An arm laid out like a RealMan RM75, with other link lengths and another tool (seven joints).
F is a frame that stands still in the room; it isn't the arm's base.
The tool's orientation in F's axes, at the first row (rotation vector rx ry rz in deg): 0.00, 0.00, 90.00
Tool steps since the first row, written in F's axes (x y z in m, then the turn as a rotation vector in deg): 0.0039, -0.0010, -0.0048, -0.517, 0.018, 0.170; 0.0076, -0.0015, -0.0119, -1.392, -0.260, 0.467; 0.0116, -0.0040, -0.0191, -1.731, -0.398, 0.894; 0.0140, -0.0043, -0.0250, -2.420, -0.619, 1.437; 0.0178, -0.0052, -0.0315, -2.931, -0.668, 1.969; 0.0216, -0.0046, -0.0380, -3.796, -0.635, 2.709; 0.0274, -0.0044, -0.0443, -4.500, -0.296, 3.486; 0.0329, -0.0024, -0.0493, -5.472, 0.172, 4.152; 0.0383, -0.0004, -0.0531, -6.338, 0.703, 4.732; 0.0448, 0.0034, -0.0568, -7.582, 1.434, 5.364; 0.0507, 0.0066, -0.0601, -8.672, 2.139, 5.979; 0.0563, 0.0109, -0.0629, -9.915, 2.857, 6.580
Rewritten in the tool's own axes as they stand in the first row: -0.0010, -0.0039, -0.0048, 0.018, 0.517, 0.170; -0.0015, -0.0076, -0.0119, -0.260, 1.392, 0.467; -0.0040, -0.0116, -0.0191, -0.398, 1.731, 0.894; -0.0043, -0.0140, -0.0250, -0.619, 2.420, 1.437; -0.0052, -0.0178, -0.0315, -0.668, 2.931, 1.969; -0.0046, -0.0216, -0.0380, -0.635, 3.796, 2.709; -0.0044, -0.0274, -0.0443, -0.296, 4.500, 3.486; -0.0024, -0.0329, -0.0493, 0.172, 5.472, 4.152; -0.0004, -0.0383, -0.0531, 0.703, 6.338, 4.732; 0.0034, -0.0448, -0.0568, 1.434, 7.582, 5.364; 0.0066, -0.0507, -0.0601, 2.139, 8.672, 5.979; 0.0109, -0.0563, -0.0629, 2.857, 9.915, 6.580
